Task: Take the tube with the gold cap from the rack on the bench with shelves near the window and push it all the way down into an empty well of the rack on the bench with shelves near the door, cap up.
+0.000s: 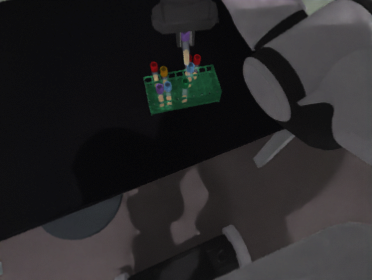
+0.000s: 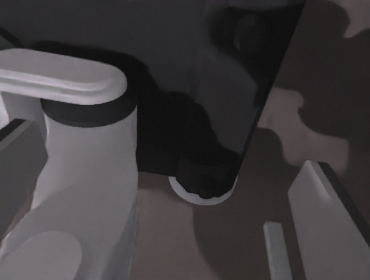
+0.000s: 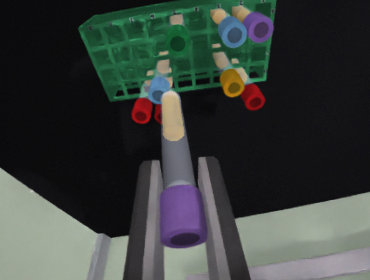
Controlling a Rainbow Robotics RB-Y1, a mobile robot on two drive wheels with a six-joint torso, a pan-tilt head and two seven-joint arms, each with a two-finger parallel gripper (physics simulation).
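Seen in the pictures: left gripper, between the fingertips: (image 2: pixel 172 158); right gripper, between the fingertips: (image 1: pixel 185 43) (image 3: pixel 179 170); robot's base, origin of its link: (image 1: pixel 183 269).
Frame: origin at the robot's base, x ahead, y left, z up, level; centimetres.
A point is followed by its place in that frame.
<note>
My right gripper (image 1: pixel 185 44) {y -18.6, x 47.5, z 98.1 cm} (image 3: pixel 179 170) {y -18.6, x 47.5, z 98.1 cm} is shut on a tube with a purple cap (image 1: pixel 185 36) {y -18.3, x 46.6, z 101.1 cm} (image 3: pixel 183 215) {y -18.3, x 46.7, z 100.9 cm}. That tube points down, its lower end over or near the far edge of the green rack (image 1: pixel 207 93) {y -23.5, x 42.9, z 81.9 cm} (image 3: pixel 95 59) {y -27.6, x 45.5, z 81.9 cm}; its exact height above the rack is unclear. The tube with the gold cap (image 1: pixel 163 71) {y -13.9, x 49.5, z 88.2 cm} (image 3: pixel 232 82) {y -14.2, x 49.5, z 88.2 cm} stands in the rack, cap up, beside a red-capped tube (image 1: pixel 154 67) {y -12.3, x 51.5, z 88.0 cm} (image 3: pixel 253 97) {y -12.5, x 51.7, z 88.2 cm}. The rack has several free wells. My left gripper (image 2: pixel 172 158) {y 22.1, x -7.2, z 55.3 cm} is open and empty, away from the rack.
Other tubes in the rack have blue (image 1: pixel 168 86) {y -13.4, x 44.9, z 88.3 cm} (image 3: pixel 233 31) {y -13.5, x 45.3, z 88.2 cm}, purple (image 1: pixel 160 89) {y -11.4, x 45.0, z 88.0 cm} (image 3: pixel 259 27) {y -11.6, x 45.5, z 88.2 cm}, green (image 3: pixel 178 39) {y -17.6, x 44.6, z 88.2 cm} and red (image 1: pixel 197 60) {y -23.1, x 49.5, z 88.0 cm} (image 3: pixel 142 111) {y -23.0, x 49.8, z 88.2 cm} caps. The rack stands on a black bench top (image 1: pixel 60 100) {y 14.2, x 59.6, z 76.2 cm} (image 3: pixel 305 145) {y 0.0, x 75.7, z 76.2 cm}. My right arm (image 1: pixel 325 65) {y -20.2, x 20.0, z 123.4 cm} hangs over the bench's right side.
</note>
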